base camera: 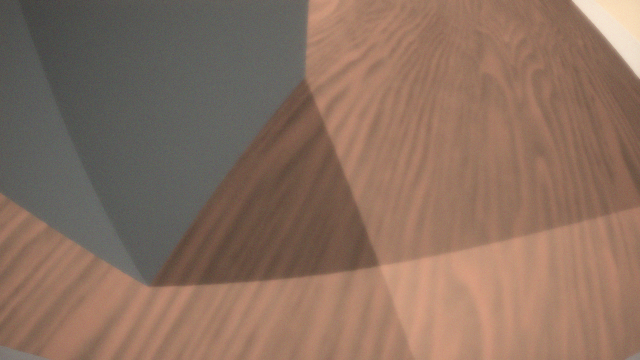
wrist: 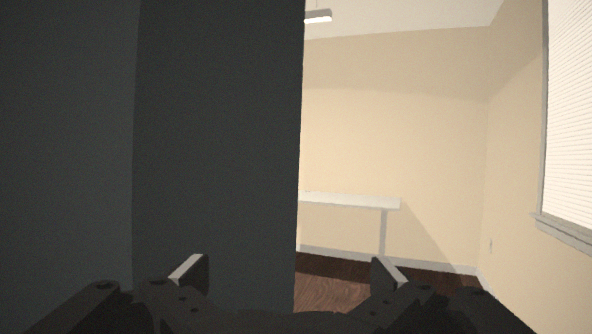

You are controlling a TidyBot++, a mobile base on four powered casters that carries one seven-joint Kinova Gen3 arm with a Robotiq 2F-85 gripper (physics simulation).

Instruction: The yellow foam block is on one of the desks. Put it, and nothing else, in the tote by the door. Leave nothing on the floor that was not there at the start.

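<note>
My gripper is open, with its two fingertips wide apart at the bottom of the wrist view and no object between them. A white desk stands against the far beige wall in the wrist view, partly hidden behind a dark grey partition. A tiny faint mark shows on its top near the partition's edge, too small to identify. The yellow foam block and the tote do not show in either view.
The tall dark grey partition stands close by, filling the left half of the wrist view and the upper left of the base view. A window is in the right wall. White baseboard shows at the base view's upper right.
</note>
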